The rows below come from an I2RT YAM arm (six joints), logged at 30 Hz.
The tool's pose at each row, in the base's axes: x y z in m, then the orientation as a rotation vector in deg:
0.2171, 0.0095, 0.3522, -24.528, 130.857, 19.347
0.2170, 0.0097, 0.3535, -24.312, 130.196, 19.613
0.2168, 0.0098, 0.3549, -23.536, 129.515, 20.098
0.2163, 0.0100, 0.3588, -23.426, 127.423, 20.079
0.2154, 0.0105, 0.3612, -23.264, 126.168, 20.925
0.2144, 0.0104, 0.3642, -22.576, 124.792, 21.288
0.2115, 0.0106, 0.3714, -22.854, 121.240, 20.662
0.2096, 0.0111, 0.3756, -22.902, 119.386, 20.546
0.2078, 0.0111, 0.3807, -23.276, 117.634, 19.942
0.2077, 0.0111, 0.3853, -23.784, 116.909, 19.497
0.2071, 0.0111, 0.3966, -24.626, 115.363, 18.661
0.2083, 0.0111, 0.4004, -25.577, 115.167, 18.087
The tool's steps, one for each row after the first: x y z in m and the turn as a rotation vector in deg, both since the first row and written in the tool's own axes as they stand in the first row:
-0.0009, 0.0004, -0.0009, -0.110, -0.694, 0.082
-0.0019, 0.0007, -0.0019, -0.196, -1.541, 0.617
-0.0045, 0.0015, -0.0047, -0.113, -3.580, 0.211
-0.0057, 0.0026, -0.0067, -0.665, -4.849, 0.312
-0.0073, 0.0032, -0.0094, -0.692, -6.339, 0.601
-0.0108, 0.0053, -0.0160, -0.292, -9.681, -0.611
-0.0128, 0.0070, -0.0199, -0.212, -11.451, -1.111
-0.0154, 0.0083, -0.0244, 0.124, -13.031, -1.989
-0.0187, 0.0088, -0.0276, 0.291, -13.593, -2.675
-0.0266, 0.0103, -0.0355, 0.642, -14.845, -3.933
-0.0302, 0.0102, -0.0372, 0.752, -14.775, -4.863

